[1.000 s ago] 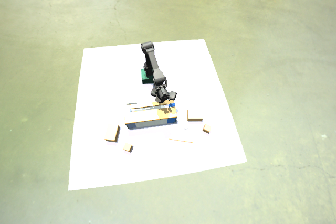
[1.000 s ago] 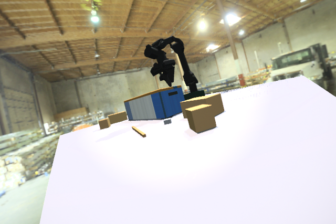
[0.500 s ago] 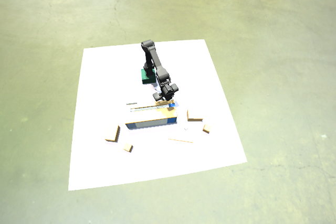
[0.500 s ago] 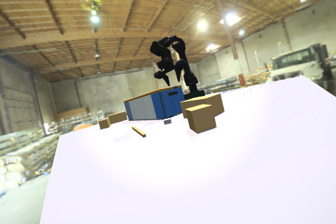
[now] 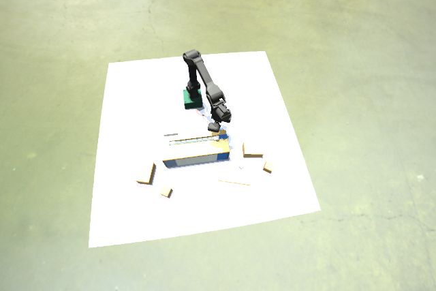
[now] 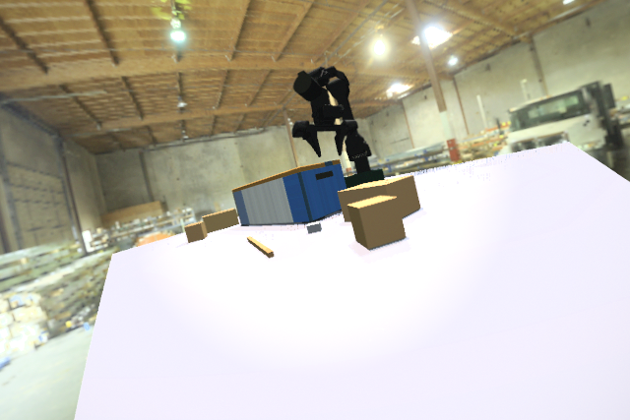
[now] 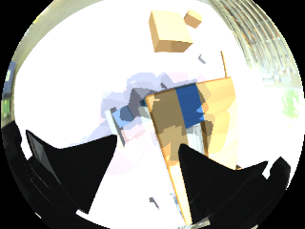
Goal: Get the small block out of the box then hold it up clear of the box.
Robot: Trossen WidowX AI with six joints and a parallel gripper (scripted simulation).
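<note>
My gripper tip is now 13 cm above the blue piece, 3 cm to the right of it and 2 cm past it. From my gripper tip the other things lie so: small grey block 23 cm ahead, 14 cm below, 7 cm to the left; then clear-fronted box 16 cm to the right, 8 cm below, 2 cm ahead; then thin tan stick 31 cm ahead, 14 cm below.
</note>
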